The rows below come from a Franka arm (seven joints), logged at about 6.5 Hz.
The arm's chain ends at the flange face. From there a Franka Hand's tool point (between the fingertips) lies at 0.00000 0.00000 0.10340 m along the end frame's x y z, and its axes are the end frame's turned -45 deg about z.
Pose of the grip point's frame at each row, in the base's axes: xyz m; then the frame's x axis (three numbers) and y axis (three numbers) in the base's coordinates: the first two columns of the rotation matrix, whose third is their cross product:
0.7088 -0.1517 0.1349 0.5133 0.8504 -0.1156 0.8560 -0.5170 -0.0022
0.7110 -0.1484 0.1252 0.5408 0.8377 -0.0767 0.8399 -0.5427 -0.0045
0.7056 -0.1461 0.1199 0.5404 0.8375 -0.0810 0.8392 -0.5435 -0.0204
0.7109 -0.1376 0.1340 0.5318 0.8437 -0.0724 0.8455 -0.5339 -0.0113
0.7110 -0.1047 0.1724 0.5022 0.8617 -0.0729 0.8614 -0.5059 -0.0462
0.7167 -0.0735 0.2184 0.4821 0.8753 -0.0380 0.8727 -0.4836 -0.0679
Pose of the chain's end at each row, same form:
0.7152 -0.1416 0.2376 0.9682 0.2357 -0.0833 0.2423 -0.9669 0.0802
0.7157 -0.1420 0.2283 0.9763 0.2086 -0.0574 0.2115 -0.9761 0.0511
0.7119 -0.1402 0.2229 0.9755 0.2079 -0.0717 0.2113 -0.9765 0.0429
0.7159 -0.1319 0.2371 0.9739 0.2191 -0.0592 0.2218 -0.9741 0.0432
0.7189 -0.1006 0.2754 0.9642 0.2516 -0.0842 0.2540 -0.9670 0.0189
0.7247 -0.0735 0.3215 0.9580 0.2770 -0.0749 0.2762 -0.9609 -0.0211

